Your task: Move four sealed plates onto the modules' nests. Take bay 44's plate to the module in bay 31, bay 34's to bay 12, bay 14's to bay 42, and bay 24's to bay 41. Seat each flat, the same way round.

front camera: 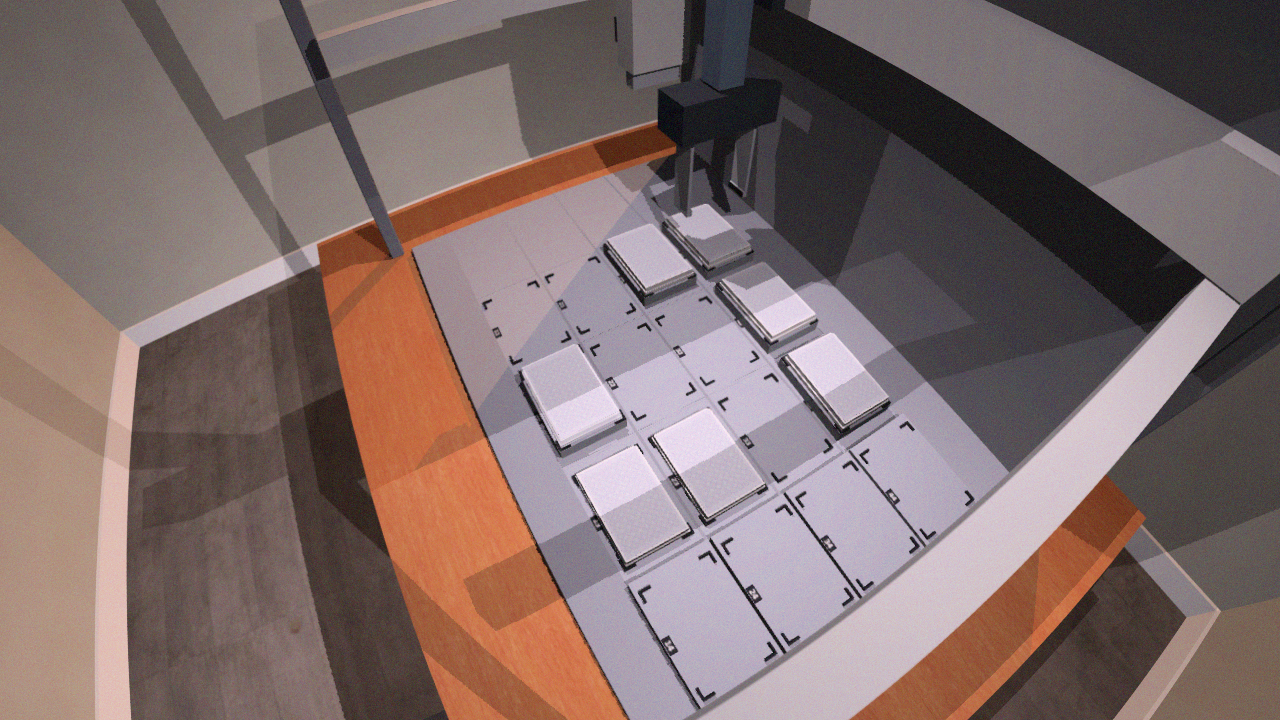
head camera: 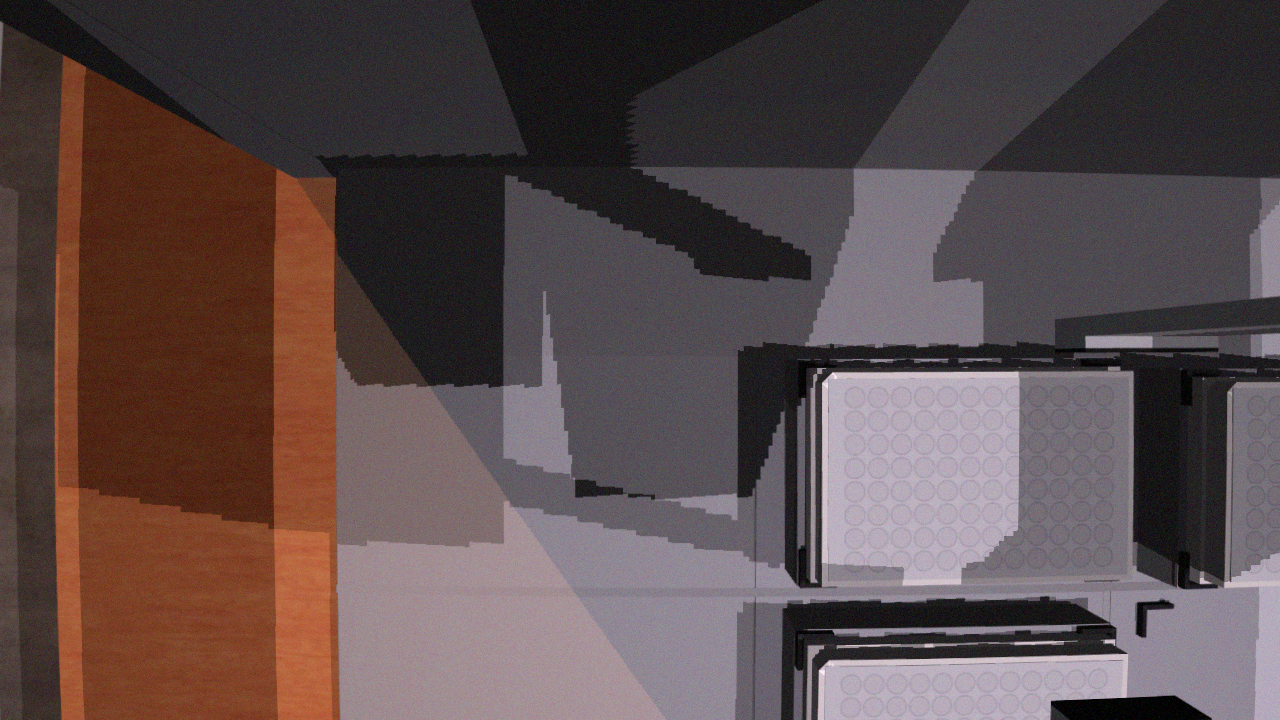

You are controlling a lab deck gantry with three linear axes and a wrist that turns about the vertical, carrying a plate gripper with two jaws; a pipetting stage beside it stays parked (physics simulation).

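Frame: origin at the robot's base, x ahead, y left, z up, level; metres.
Seen in the pictures: gripper, fingertip midpoint: (front camera: 710, 200) (head camera: 1117, 527); robot's base at its link origin: (front camera: 485, 304).
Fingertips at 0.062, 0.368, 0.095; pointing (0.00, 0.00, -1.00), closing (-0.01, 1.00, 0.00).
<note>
Pixels of each thing's top centre, then the offset from my fingertips to it, as dx, dy, dz. "pt": a spot on its surface instead.
- white sealed plate at its top centre: (head camera: 981, 478) (front camera: 708, 230) +0.002, +0.000, -0.061
- bay 31's plate at its top centre: (front camera: 648, 253) +0.001, -0.111, -0.061
- Bay 42's plate at its top centre: (front camera: 768, 296) +0.165, -0.004, -0.061
- bay 12's plate at its top centre: (front camera: 568, 389) +0.166, -0.325, -0.061
- bay 24 at a spot on its surface: (front camera: 783, 577) pt +0.496, -0.226, -0.080
- bay 34 at a spot on its surface: (front camera: 854, 528) pt +0.497, -0.119, -0.080
- bay 44 at a spot on its surface: (front camera: 917, 483) pt +0.499, -0.009, -0.080
- bay 13's plate at its top centre: (front camera: 631, 500) +0.330, -0.325, -0.080
- bay 23's plate at its top centre: (front camera: 708, 459) +0.330, -0.218, -0.080
- bay 43's plate at its top centre: (front camera: 838, 375) +0.325, -0.006, -0.061
My gripper (front camera: 713, 198) (head camera: 1138, 523) is open and empty, raised over the far right corner of the deck, its jaws apart above bay 41's plate. That white sealed plate (front camera: 707, 234) (head camera: 975, 474) lies flat on its module. Beside it, bay 31's plate (front camera: 650, 259) (head camera: 971, 698) lies flat on its module. Bay 42's plate (front camera: 767, 301) (head camera: 1253, 483) and bay 12's plate (front camera: 570, 394) also look flat and turned the same way. In the front row, bay 14 (front camera: 702, 631), bay 24 (front camera: 783, 577), bay 34 (front camera: 854, 528) and bay 44 (front camera: 917, 483) hold no plate.
Three more plates stand in the row behind the front bays: bay 13's plate (front camera: 632, 504), bay 23's plate (front camera: 708, 462) and bay 43's plate (front camera: 835, 380). The parked pipetting stage (front camera: 651, 37) hangs behind the gripper. A white beam (front camera: 1074, 465) crosses the front right.
</note>
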